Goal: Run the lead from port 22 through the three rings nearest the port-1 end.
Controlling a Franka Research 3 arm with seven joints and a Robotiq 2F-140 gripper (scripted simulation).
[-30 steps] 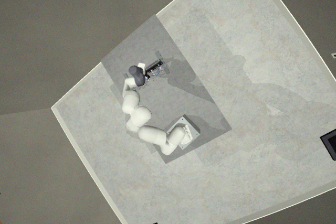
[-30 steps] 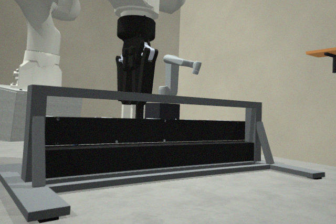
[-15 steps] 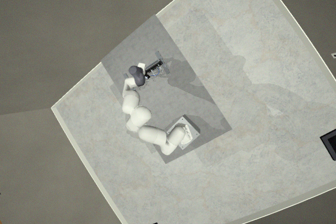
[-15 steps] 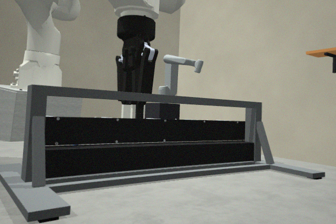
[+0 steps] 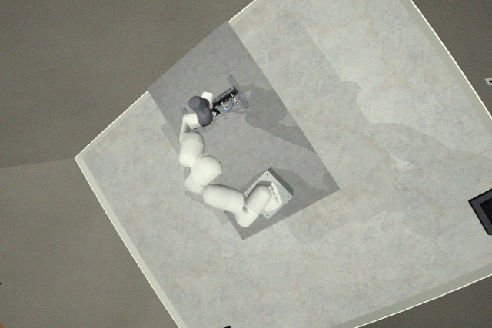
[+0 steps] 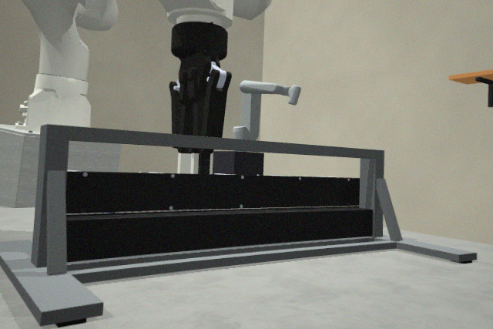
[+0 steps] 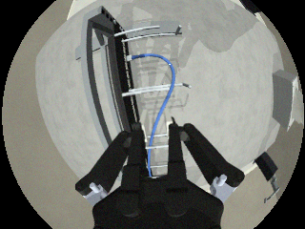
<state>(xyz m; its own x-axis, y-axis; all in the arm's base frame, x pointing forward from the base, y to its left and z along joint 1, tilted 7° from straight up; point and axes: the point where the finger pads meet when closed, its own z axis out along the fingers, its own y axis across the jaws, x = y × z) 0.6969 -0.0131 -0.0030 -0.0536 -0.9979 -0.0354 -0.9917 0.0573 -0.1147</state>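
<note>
My gripper is now 6 cm short of the rack, 4 cm to the right of it and 2 cm above it.
</note>
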